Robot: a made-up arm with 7 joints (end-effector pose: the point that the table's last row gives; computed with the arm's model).
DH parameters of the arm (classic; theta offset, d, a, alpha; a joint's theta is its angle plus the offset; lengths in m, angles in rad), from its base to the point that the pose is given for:
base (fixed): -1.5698 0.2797 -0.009 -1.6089
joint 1: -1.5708 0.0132 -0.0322 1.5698
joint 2: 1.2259 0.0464 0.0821 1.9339
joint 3: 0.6 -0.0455 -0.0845 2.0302
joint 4: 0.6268 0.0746 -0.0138 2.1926
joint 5: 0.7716 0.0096 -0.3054 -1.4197
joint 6: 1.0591 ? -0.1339 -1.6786
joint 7: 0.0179 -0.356 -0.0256 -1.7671
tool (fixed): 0.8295 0.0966 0 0
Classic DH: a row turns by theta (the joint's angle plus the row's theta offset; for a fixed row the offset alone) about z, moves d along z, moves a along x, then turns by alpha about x.
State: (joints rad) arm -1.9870 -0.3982 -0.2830 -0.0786 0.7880 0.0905 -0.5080
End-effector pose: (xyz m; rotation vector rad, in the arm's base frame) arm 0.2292 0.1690 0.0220 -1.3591 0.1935 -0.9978
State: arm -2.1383 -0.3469 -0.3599 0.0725 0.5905 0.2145 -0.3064
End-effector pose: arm 0.1807 0.1905 0.0539 -1.5082 -0.1967 -0.8388
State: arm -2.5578 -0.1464 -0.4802 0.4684 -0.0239 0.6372 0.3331
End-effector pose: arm -0.0019 0.1583 0.1181 -1.6859 -1.5649 -0.4882
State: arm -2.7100 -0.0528 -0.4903 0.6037 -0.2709 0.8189 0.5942
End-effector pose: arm -0.0719 0.1180 0.1524 -1.5504 -2.0932 -0.3900
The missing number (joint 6, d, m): -0.2676
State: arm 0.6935 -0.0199 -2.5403 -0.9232 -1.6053 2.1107 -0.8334
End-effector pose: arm -0.3229 0.2026 0.7221 -0.5220 0.1825 2.3202
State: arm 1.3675 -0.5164 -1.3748 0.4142 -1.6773 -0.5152 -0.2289
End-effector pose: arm 0.4355 0.1108 0.7753 0.3797 -0.0889 -1.9450
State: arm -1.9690 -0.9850 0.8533 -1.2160 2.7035 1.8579 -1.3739
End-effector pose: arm 0.3105 0.4146 -0.0415 0.1382 2.7811 0.0631
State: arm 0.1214 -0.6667 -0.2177 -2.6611 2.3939 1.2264 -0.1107
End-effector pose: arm 0.3377 -0.2799 0.2048 1.8247 -0.0276 0.9417
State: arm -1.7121 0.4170 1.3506 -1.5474 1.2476 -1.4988 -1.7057
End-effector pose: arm -0.4426 -0.2426 0.2360 0.8245 -0.4032 2.1786
